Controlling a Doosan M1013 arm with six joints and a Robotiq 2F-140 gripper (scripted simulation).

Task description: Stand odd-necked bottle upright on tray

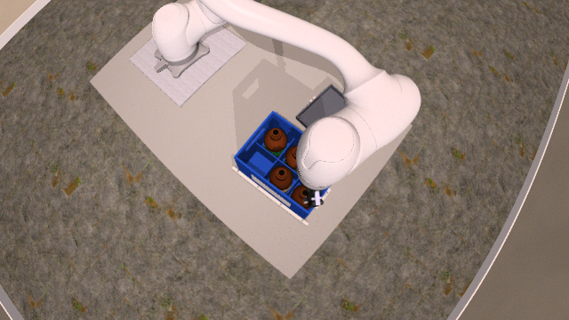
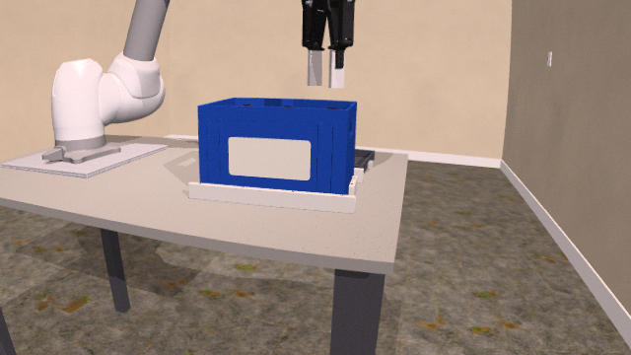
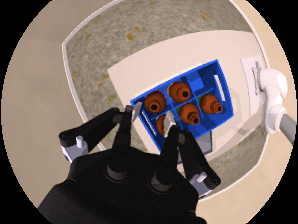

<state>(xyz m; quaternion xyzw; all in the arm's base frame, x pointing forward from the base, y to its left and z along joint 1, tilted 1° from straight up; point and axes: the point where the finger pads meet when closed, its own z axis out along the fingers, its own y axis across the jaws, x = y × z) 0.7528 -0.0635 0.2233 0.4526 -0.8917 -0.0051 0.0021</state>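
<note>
My gripper is now 150 mm above the bottle. Round my hand: crate: 160 mm below, 100 mm behind, 30 mm to the left; dark grey tray: 290 mm to the left, 230 mm below, 100 mm behind.
</note>
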